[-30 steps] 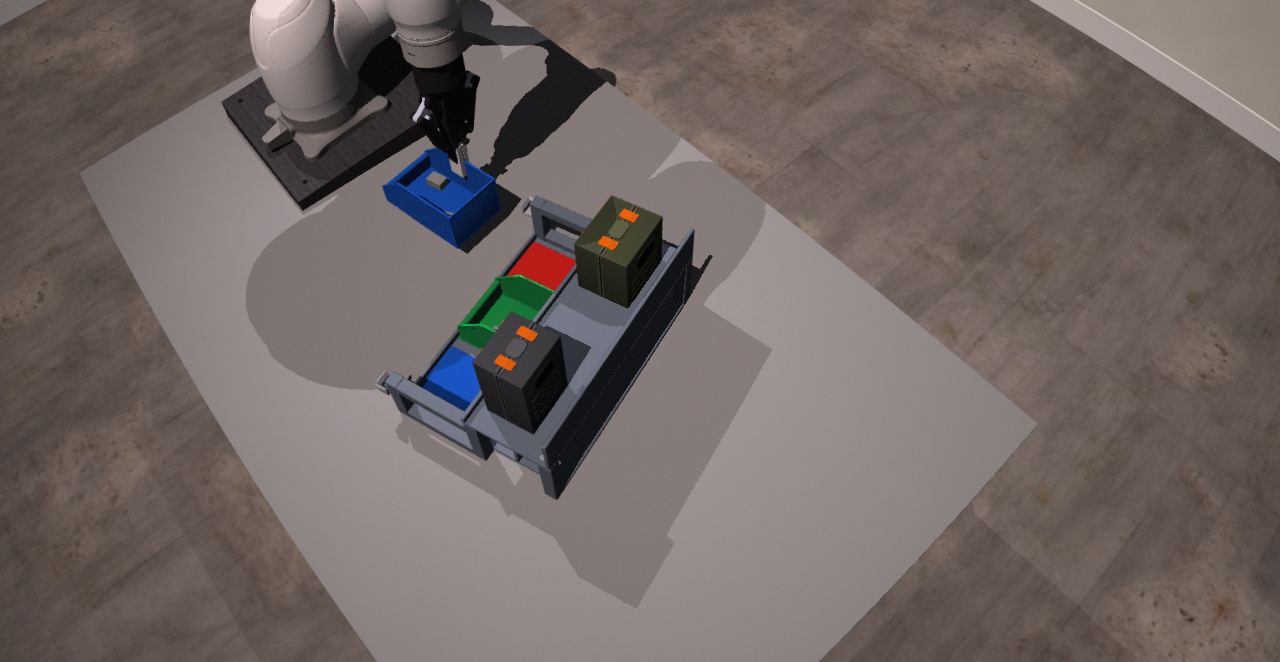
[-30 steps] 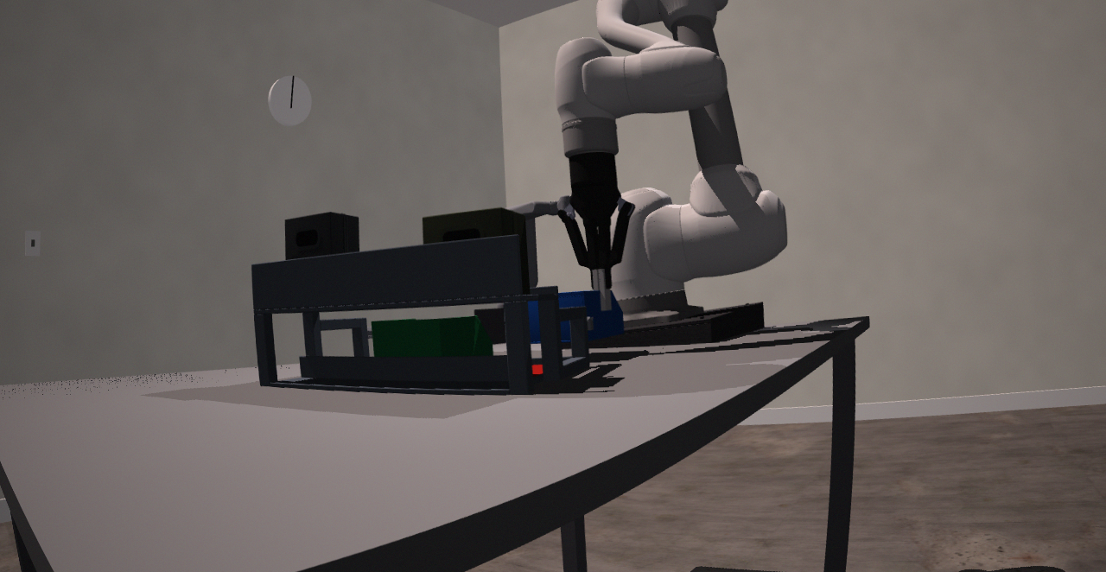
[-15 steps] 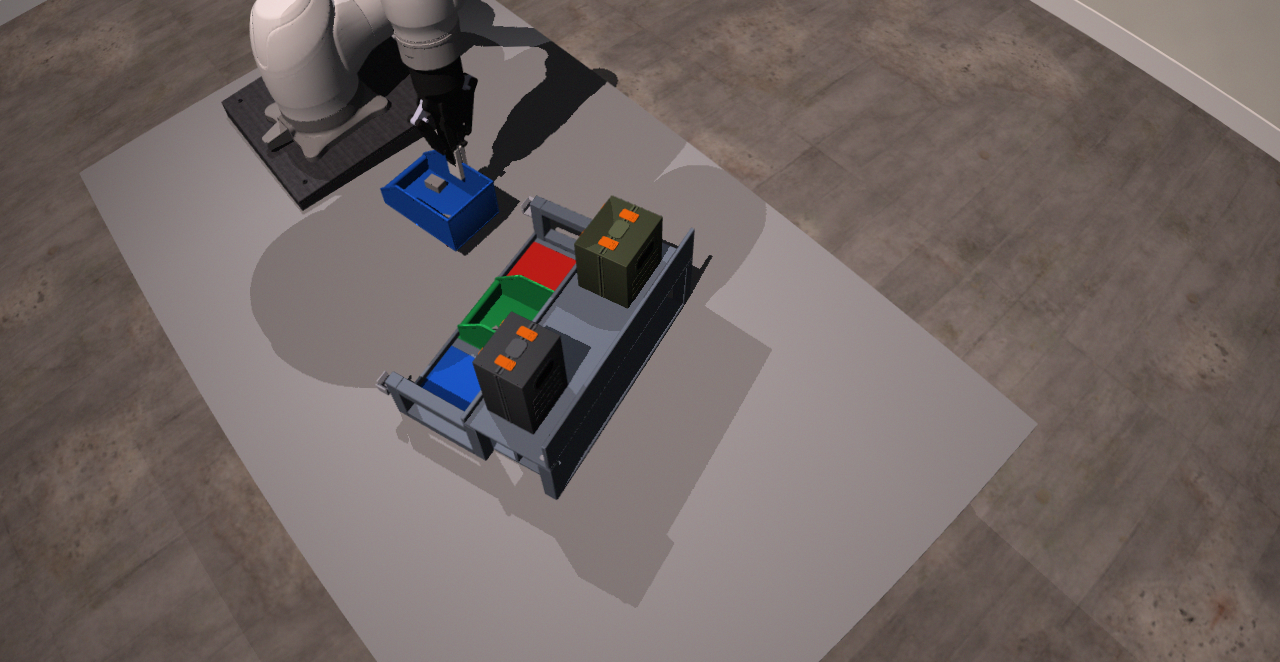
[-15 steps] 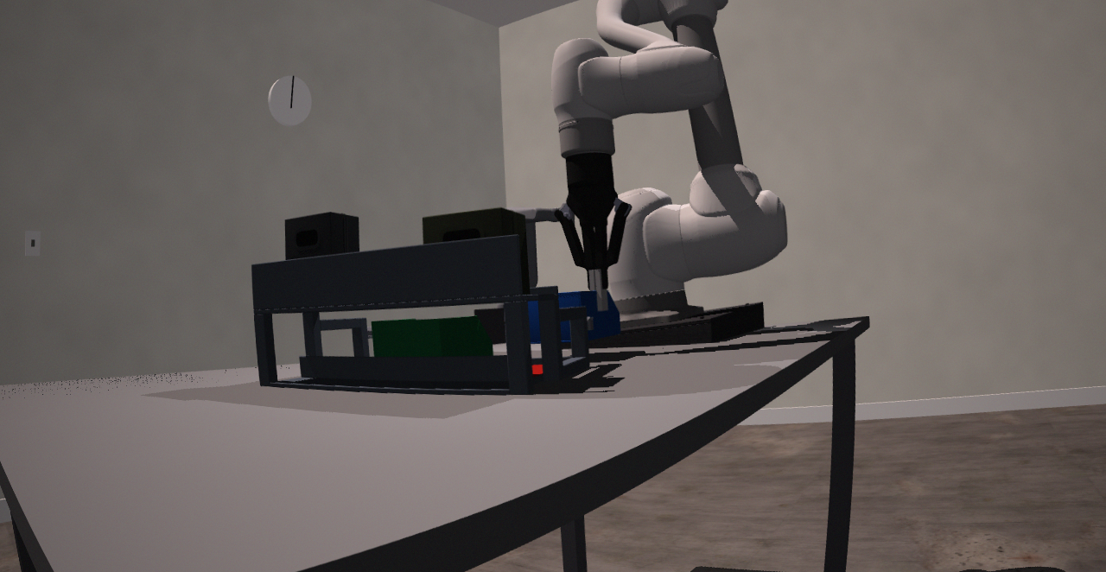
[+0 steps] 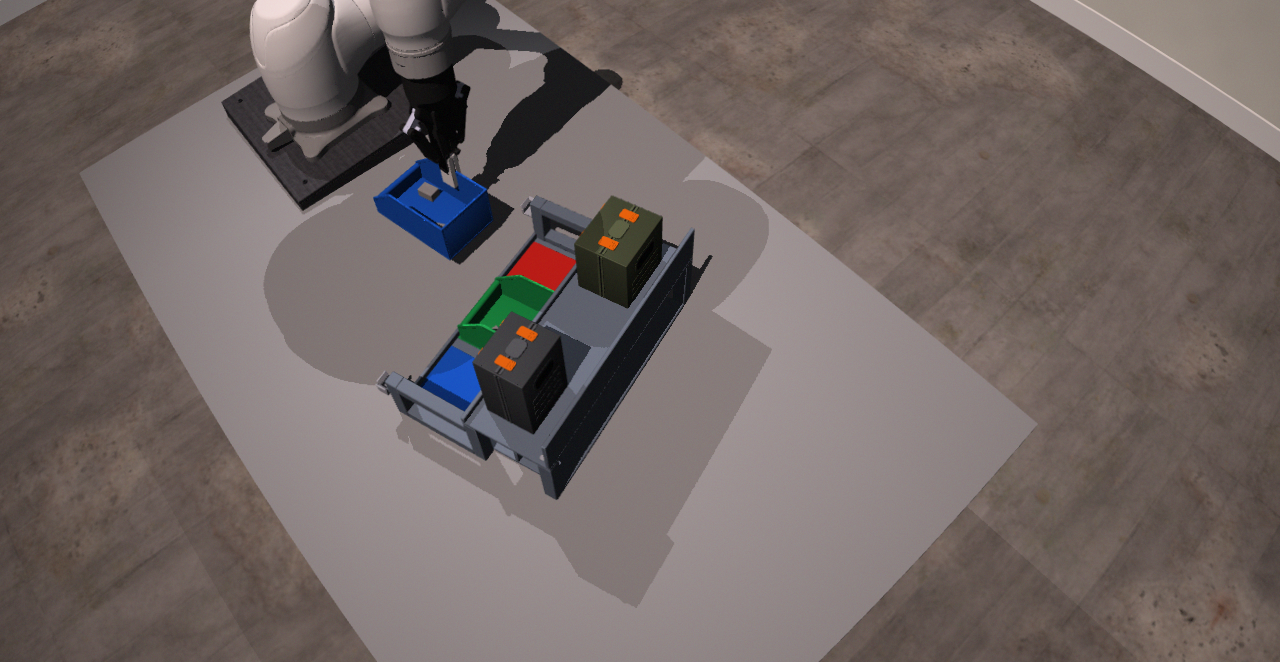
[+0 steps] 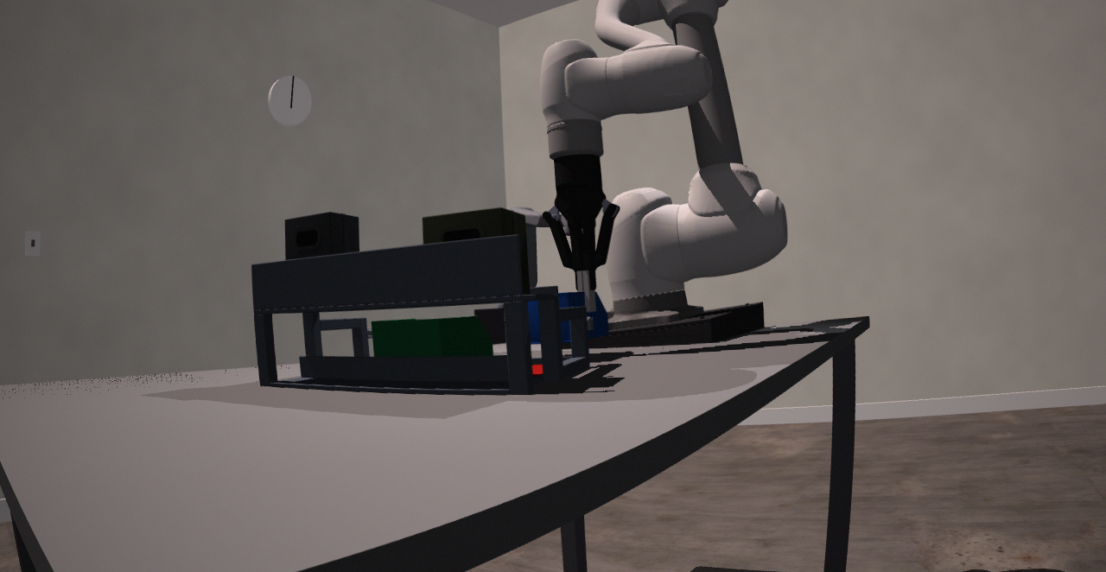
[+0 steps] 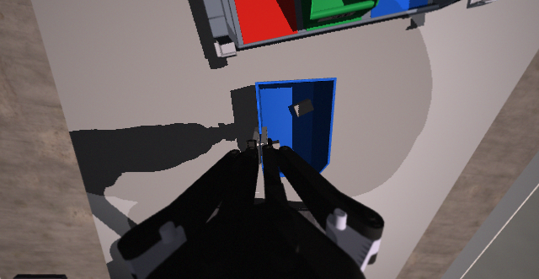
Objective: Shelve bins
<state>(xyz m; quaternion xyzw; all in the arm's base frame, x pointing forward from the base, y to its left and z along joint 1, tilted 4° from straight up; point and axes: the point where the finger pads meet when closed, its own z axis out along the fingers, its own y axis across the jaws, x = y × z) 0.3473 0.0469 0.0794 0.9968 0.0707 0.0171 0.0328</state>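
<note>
The blue bin is 5 cm to the right of my hand and 4 cm below it. From my hand the other things lie so: olive case (34 cm ahead, 5 cm to the left, 4 cm above); black case (39 cm ahead, 18 cm to the right, 5 cm above); green bin (27 cm ahead, 8 cm to the right, 6 cm below).
</note>
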